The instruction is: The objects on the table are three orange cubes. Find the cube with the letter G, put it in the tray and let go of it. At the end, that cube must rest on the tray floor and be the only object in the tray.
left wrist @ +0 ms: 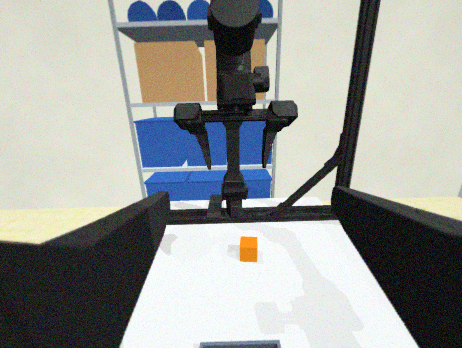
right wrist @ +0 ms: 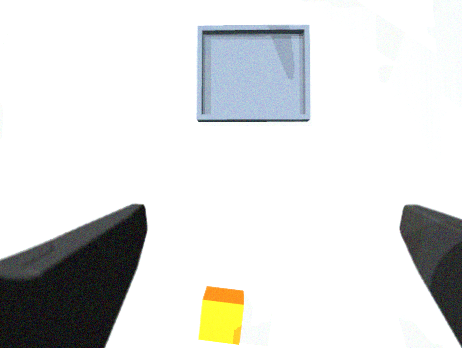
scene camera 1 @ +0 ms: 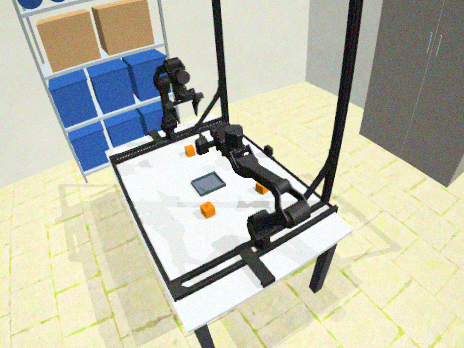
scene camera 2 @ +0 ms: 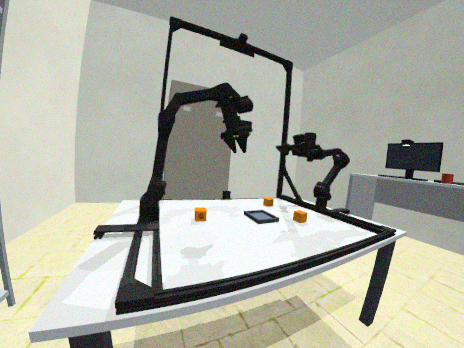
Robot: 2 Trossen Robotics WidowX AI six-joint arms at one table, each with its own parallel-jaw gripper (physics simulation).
Scene:
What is my right gripper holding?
Nothing.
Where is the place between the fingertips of my right gripper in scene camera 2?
At 239, 152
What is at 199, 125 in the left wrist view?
My right gripper.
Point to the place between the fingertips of my right gripper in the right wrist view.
273, 217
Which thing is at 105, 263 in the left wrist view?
My left gripper.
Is my left gripper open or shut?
Open.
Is my right gripper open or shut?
Open.

